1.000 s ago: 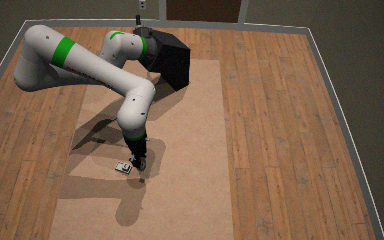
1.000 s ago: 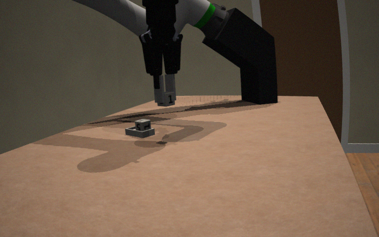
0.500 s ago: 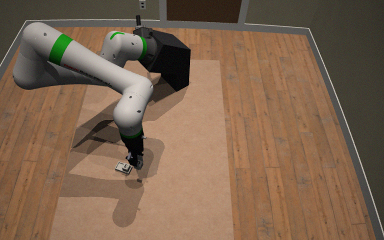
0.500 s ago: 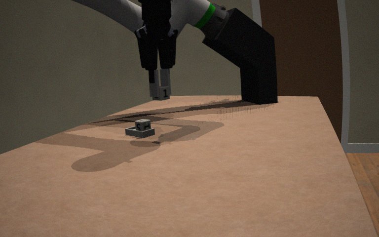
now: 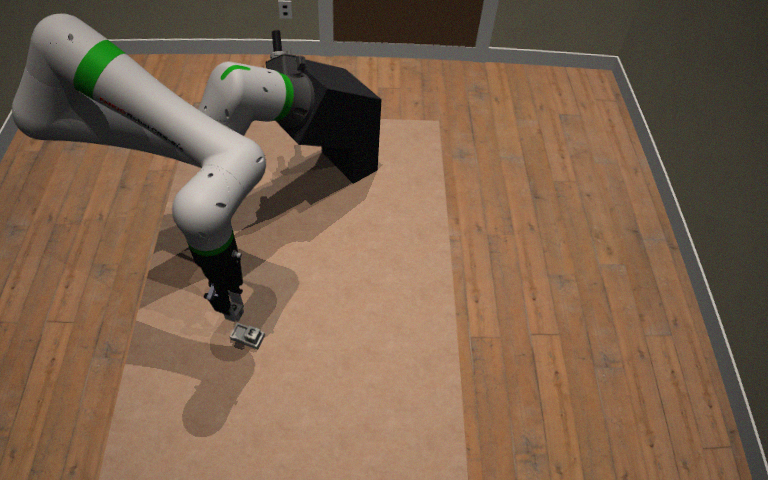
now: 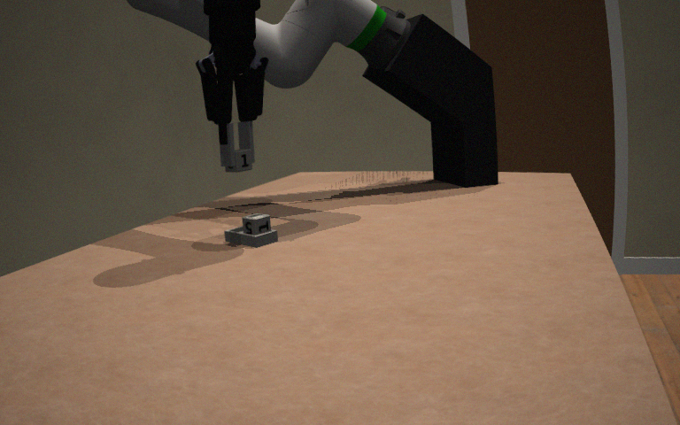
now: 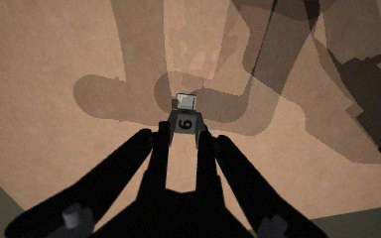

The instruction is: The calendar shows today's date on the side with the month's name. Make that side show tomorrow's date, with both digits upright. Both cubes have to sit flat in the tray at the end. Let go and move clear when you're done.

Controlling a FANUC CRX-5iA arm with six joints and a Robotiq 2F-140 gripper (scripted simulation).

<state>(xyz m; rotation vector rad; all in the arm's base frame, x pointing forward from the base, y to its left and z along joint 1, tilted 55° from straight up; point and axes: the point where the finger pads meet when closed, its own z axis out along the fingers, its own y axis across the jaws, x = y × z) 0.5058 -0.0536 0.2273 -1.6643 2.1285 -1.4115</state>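
Now: hand 140 mm above the grey calendar tray, 10 mm to the right of it and 10 mm short of it. The rest, counted from my hand: grey number cube (30 mm below).
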